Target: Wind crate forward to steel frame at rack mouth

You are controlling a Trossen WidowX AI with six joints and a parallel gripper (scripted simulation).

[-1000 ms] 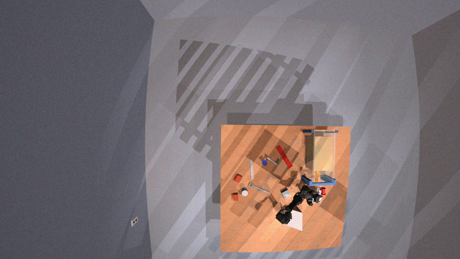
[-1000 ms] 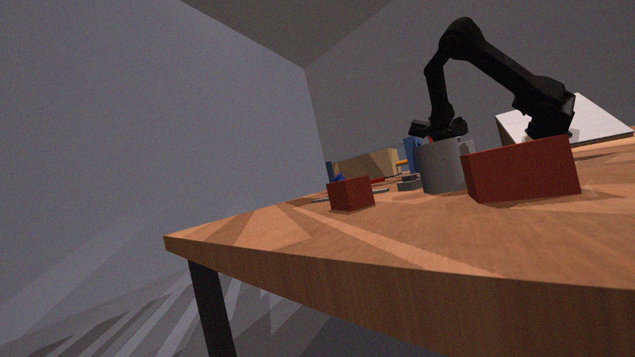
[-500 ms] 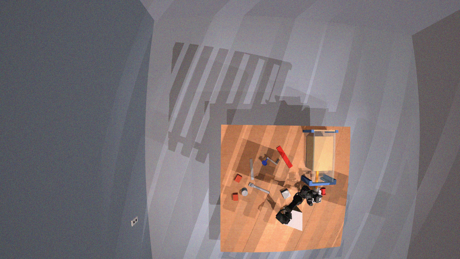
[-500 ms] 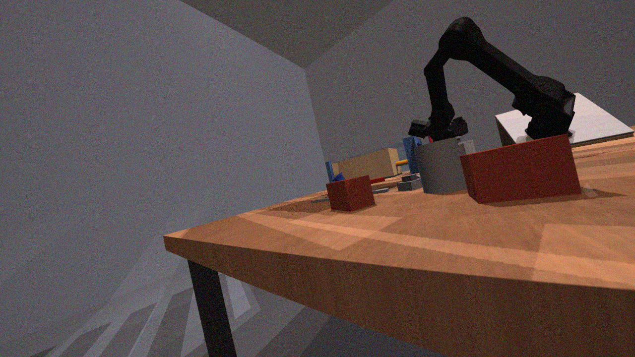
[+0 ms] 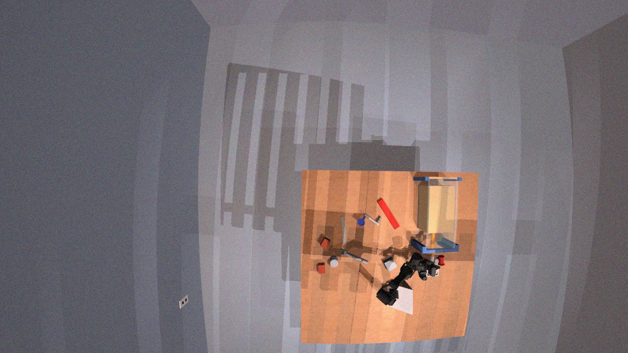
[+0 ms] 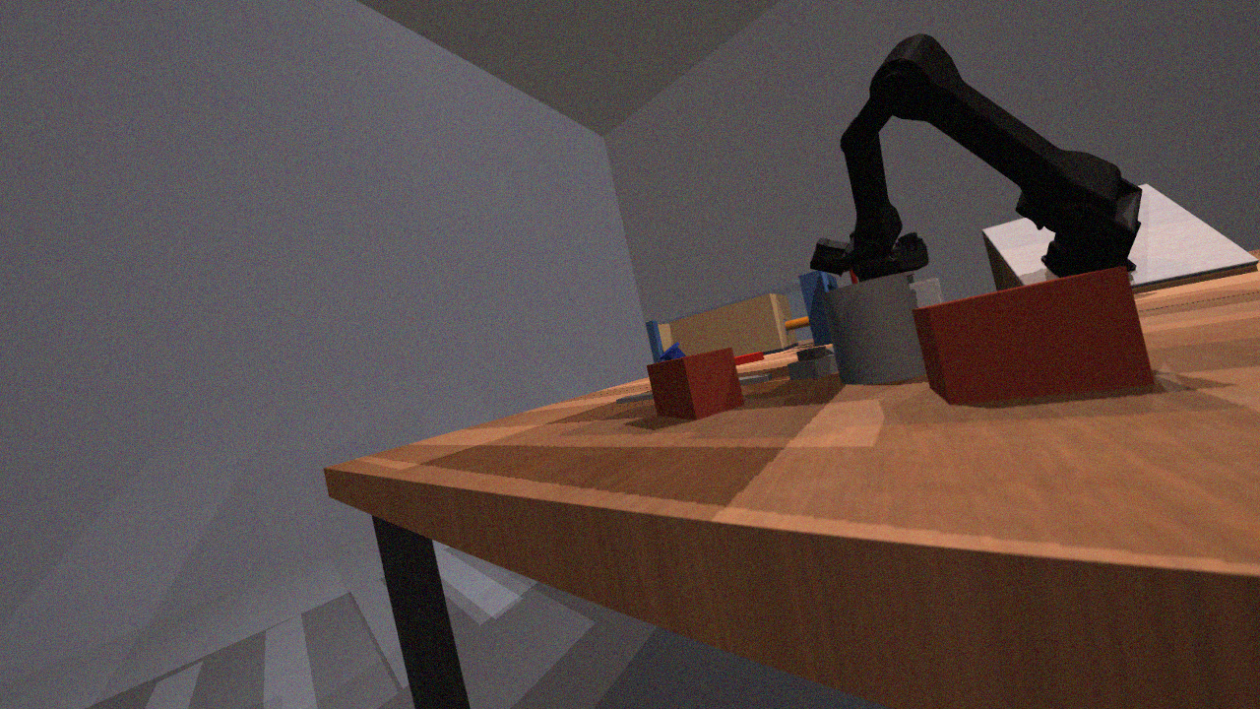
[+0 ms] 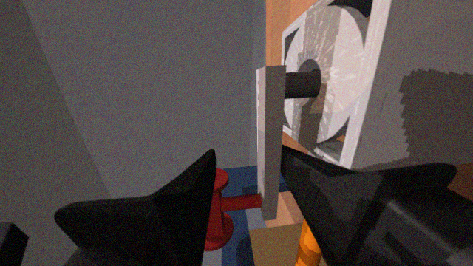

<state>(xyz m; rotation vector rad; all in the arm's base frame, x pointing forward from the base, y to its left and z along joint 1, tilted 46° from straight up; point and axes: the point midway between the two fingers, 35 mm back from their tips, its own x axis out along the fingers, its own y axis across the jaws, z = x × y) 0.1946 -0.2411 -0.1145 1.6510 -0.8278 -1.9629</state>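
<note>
My gripper tip is now 1 cm short of the red-knobbed crank and 1 cm above it. The rest, counted from my gripper tip: grey winch (10 cm below, 7 cm behind, 1 cm to the left); blue steel frame (11 cm ahead, 3 cm below, 1 cm to the right); red grip (5 cm ahead, 2 cm above).
</note>
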